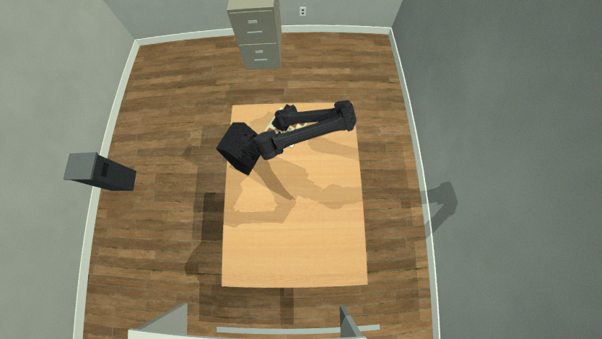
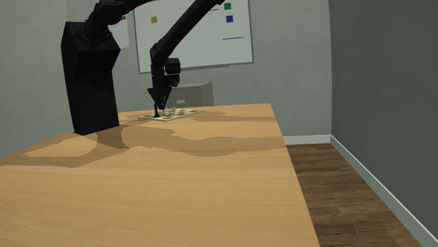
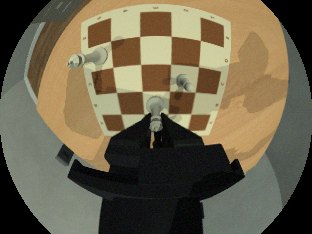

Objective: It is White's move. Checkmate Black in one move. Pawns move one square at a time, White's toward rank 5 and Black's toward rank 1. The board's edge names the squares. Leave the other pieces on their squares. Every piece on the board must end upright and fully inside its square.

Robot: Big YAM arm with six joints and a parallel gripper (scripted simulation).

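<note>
My hand is 2 cm past the black king and 3 cm to the left of it. Also, from my hand: tall white piece 11 cm to the left; then short white piece 6 cm ahead, 2 cm below; then chessboard 3 cm ahead, 3 cm to the left, 4 cm below.
</note>
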